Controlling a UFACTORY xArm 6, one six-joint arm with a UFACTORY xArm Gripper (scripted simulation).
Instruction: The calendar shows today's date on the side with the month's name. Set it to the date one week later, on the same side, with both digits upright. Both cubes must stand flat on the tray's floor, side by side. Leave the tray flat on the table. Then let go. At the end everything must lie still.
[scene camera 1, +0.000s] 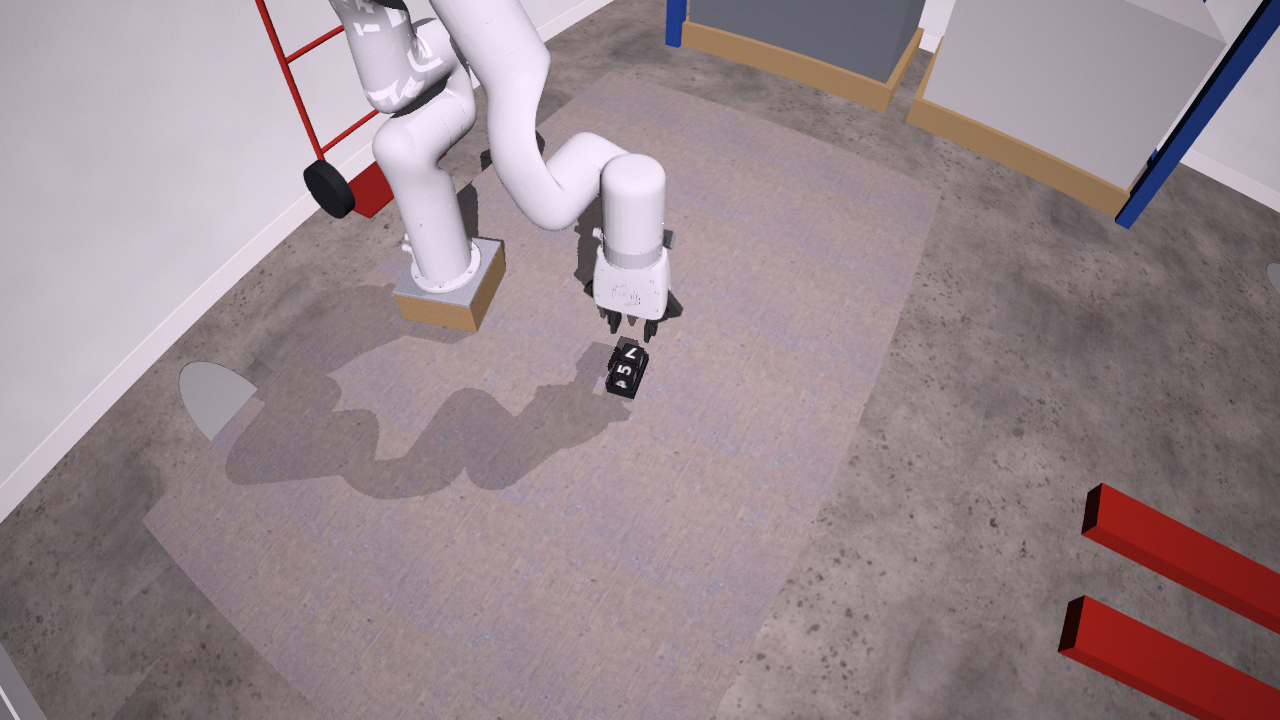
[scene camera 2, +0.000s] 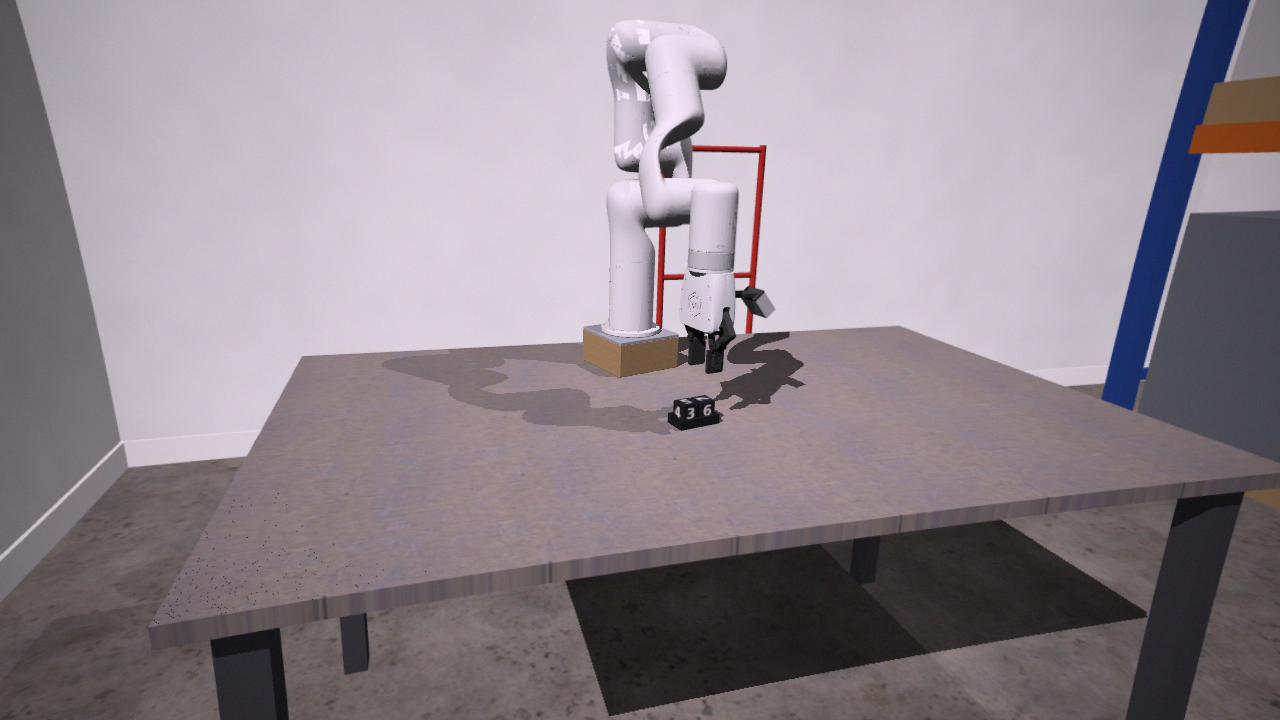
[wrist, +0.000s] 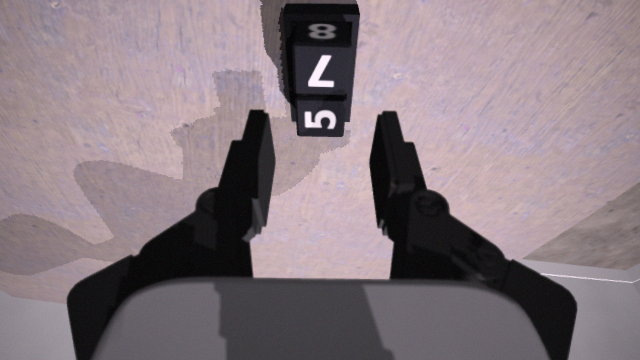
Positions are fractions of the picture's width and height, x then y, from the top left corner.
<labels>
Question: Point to a date cube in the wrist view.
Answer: At 0.50, 0.14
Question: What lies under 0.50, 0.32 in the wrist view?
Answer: A date cube.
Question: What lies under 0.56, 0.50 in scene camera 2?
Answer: My gripper.
</labels>
